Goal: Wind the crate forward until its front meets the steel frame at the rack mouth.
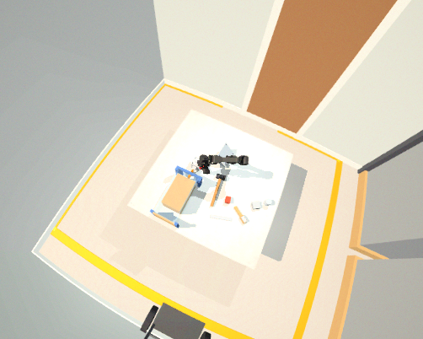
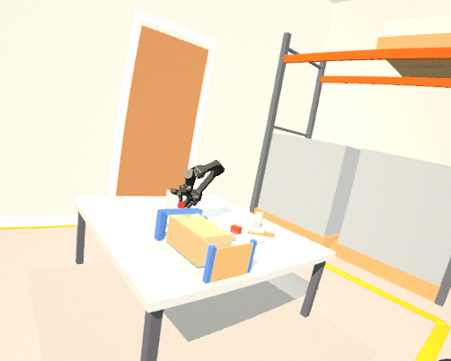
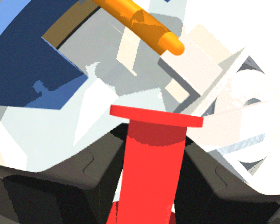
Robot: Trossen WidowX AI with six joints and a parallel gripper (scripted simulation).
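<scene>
Right now my gripper tip is 30 mm past the winch handle, 30 mm above it and 20 mm to the left of it. Also, from my gripper tip: winch (100 mm below, 90 mm behind, 70 mm to the right); then red grip (10 mm to the left, 10 mm behind); then cubby (330 mm ahead, 100 mm to the right, 50 mm below).
</scene>
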